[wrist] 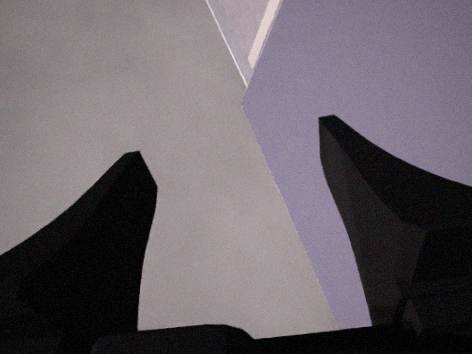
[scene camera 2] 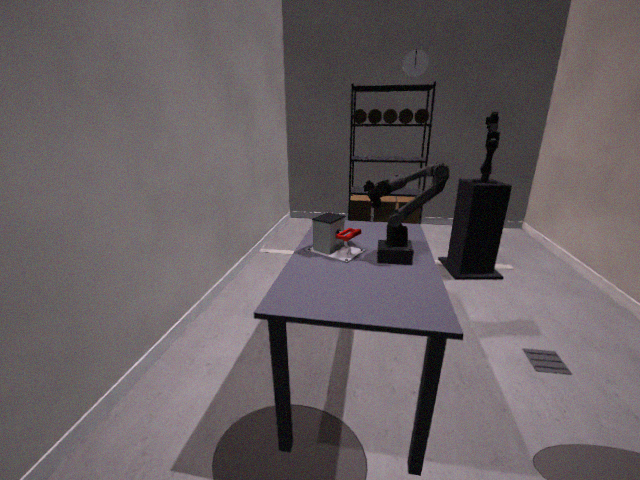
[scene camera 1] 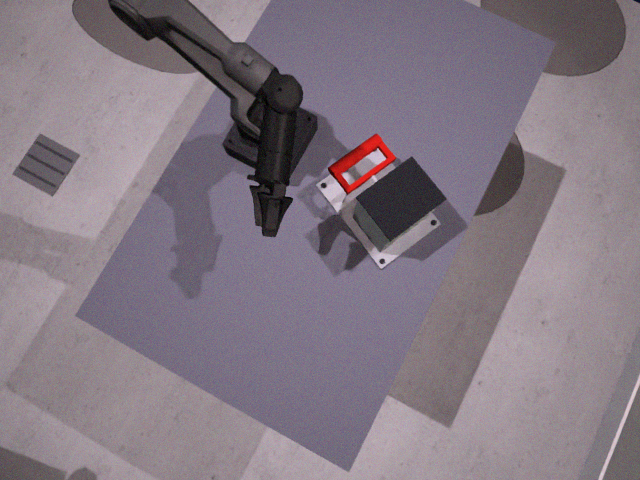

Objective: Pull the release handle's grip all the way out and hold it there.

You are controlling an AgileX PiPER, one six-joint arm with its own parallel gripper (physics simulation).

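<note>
The release handle's red grip (scene camera 1: 339, 179) (scene camera 2: 347, 238), a rectangular frame, stands out from the near side of a grey box with a dark top (scene camera 1: 401, 197) (scene camera 2: 324, 235). Box and grip sit over a white base plate (scene camera 1: 382, 259) (scene camera 2: 343, 257) on the table. How far the grip is pulled out cannot be told. My gripper (scene camera 1: 269, 229) (scene camera 2: 369, 192) (wrist: 231, 155) is open and empty, in the air to the left of the grip in scene camera 1, apart from it. The handle does not show in the wrist view.
The arm's dark base (scene camera 2: 394, 251) stands on the purple table (scene camera 1: 289, 330) (scene camera 2: 361, 294) close to the grip. A shelf rack (scene camera 2: 392, 88) and a black pedestal (scene camera 2: 478, 227) with a second arm on it stand on the floor beyond the table.
</note>
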